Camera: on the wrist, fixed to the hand. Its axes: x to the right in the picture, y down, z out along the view.
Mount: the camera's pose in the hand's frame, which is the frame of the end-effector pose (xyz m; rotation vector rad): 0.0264 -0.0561 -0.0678 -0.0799 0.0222 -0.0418
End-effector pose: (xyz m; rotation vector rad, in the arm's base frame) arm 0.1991 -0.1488 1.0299 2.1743 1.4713 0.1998
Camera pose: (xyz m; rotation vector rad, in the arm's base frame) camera 0.1369 -0.0869 1.0573 2.0825 1.4939 0.2645
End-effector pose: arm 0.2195 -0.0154 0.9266 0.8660 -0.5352 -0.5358
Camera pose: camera 0.2698 -0.0243 0.8502 0.8076 -0.4732 -0.5813
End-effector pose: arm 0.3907 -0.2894 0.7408 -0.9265 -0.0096 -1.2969
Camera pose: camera 0.3210 -0.3492 0.7417 -0.9844 0.0406 -1.3542
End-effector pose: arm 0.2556 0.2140 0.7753 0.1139 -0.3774 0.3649
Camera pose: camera 0.3221 0.1824 0.7204 0.0396 -0.3667 0.3092
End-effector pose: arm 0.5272 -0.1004 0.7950 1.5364 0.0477 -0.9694
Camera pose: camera 0.5500 -0.0429 0.7270 1.4778 0.1333 -0.9723
